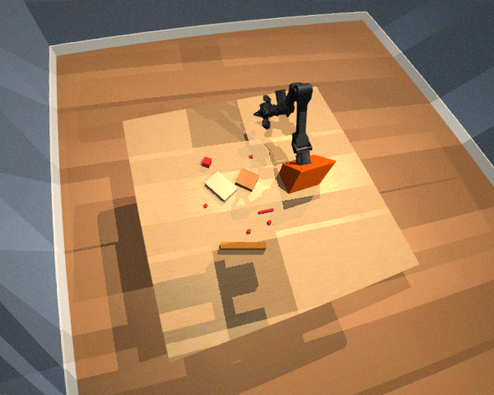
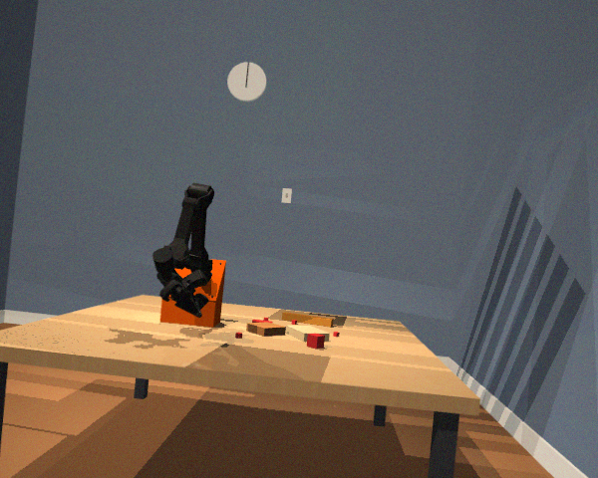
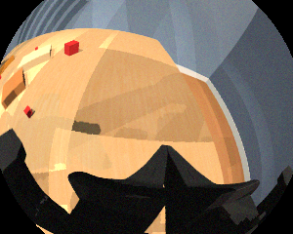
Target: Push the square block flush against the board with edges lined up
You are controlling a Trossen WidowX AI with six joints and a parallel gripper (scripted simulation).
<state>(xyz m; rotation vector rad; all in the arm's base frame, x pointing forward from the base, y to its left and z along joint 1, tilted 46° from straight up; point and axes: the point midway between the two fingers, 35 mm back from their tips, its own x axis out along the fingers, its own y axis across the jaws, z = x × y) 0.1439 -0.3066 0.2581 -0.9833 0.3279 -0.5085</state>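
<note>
Now: gripper tip 38 cm to the right of the brown square block, 11 cm short of it and 8 cm above it. From my gripper tip the other things lie so: red cube (31 cm ahead, 24 cm to the left, 7 cm below); then pale slab (40 cm to the left, 26 cm ahead, 8 cm below); then red bar (57 cm to the left, 9 cm below, 5 cm ahead).
</note>
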